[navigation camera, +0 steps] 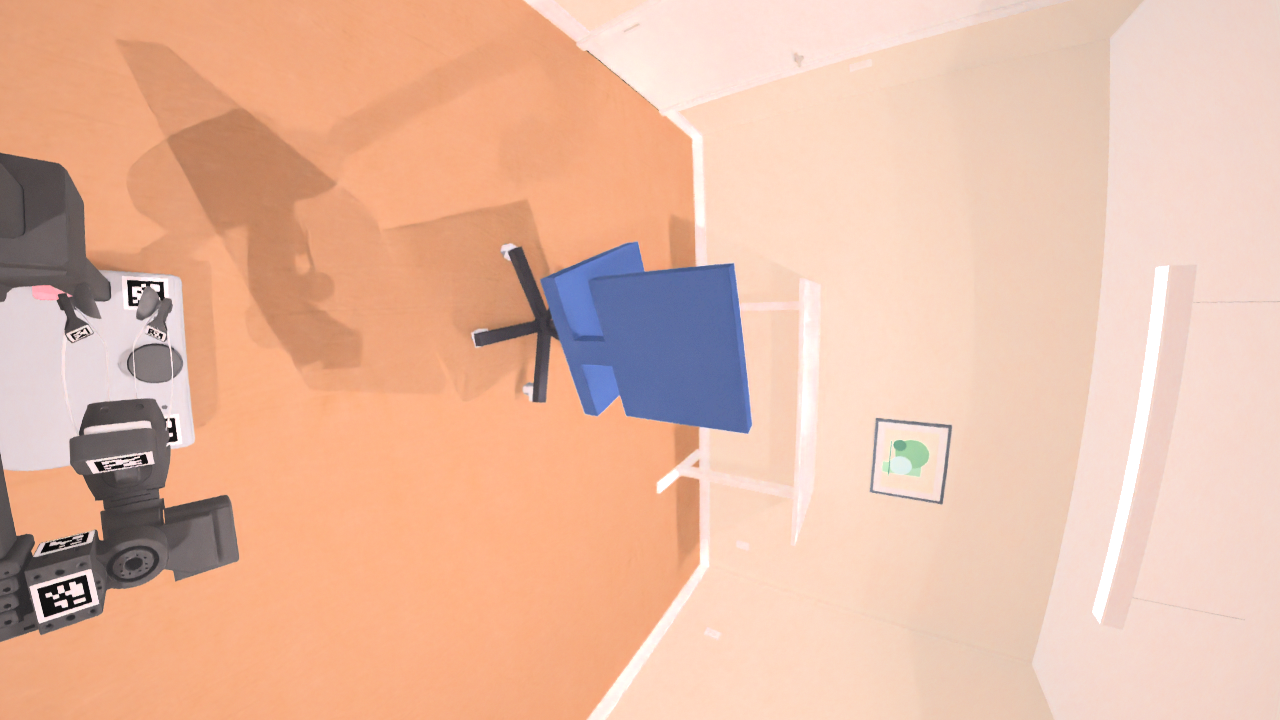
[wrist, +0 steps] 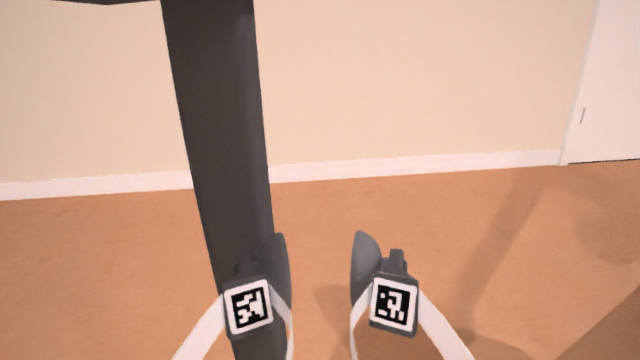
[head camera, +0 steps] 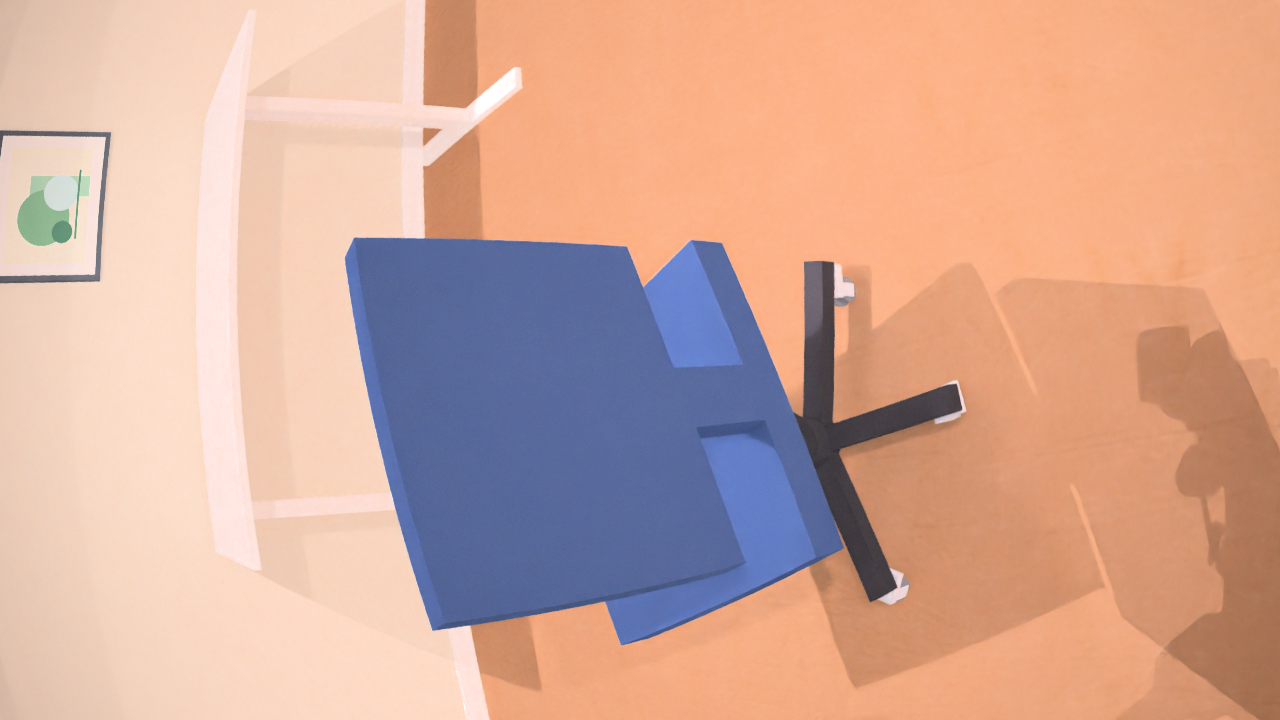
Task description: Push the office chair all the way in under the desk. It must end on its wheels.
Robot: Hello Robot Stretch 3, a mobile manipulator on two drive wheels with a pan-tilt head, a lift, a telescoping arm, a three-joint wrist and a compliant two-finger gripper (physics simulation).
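Where they show: gripper, between the fingertips: (navigation camera: 118,285) (wrist: 320,257); robot's base, origin of its link: (navigation camera: 153,360).
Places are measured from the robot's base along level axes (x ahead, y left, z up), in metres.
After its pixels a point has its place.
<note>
The blue office chair (head camera: 537,429) @(x 0.848, y 0.011, z 0.806 m) (navigation camera: 675,349) @(x 0.850, y 0.006, z 0.813 m) stands upright on its black star base (head camera: 819,358) @(x 1.044, y -0.066, z 0.107 m) (navigation camera: 510,333) @(x 0.888, y 0.047, z 0.107 m) in both sideways-turned room views. Its backrest is toward the cameras and it is turned slightly relative to the desk. The white desk (head camera: 219,313) @(x 2.249, y -0.319, z 0.950 m) (navigation camera: 808,385) @(x 2.301, y -0.258, z 0.950 m) is behind it against the wall, and the backrest hides part of the desk's legs and underside. Whether the seat reaches under the top cannot be told. My gripper (navigation camera: 116,304) @(x -0.019, y 0.109, z 0.563 m) (wrist: 320,257) @(x -0.019, y 0.109, z 0.563 m) is open and empty, over the robot's base and apart from the chair, which does not show in the wrist view.
The robot's pale base (navigation camera: 35,376) @(x -0.139, y -0.011, z 0.160 m) is at the left edge of the navigation view. A framed picture (head camera: 55,205) @(x 2.891, y -0.798, z 1.523 m) (navigation camera: 910,460) @(x 2.890, y -0.799, z 1.561 m) hangs above the desk. A white door (wrist: 607,90) @(x 1.561, y 1.520, z 0.423 m) is at the right of the wrist view, and a dark upright bar (wrist: 220,125) stands beside the fingers.
</note>
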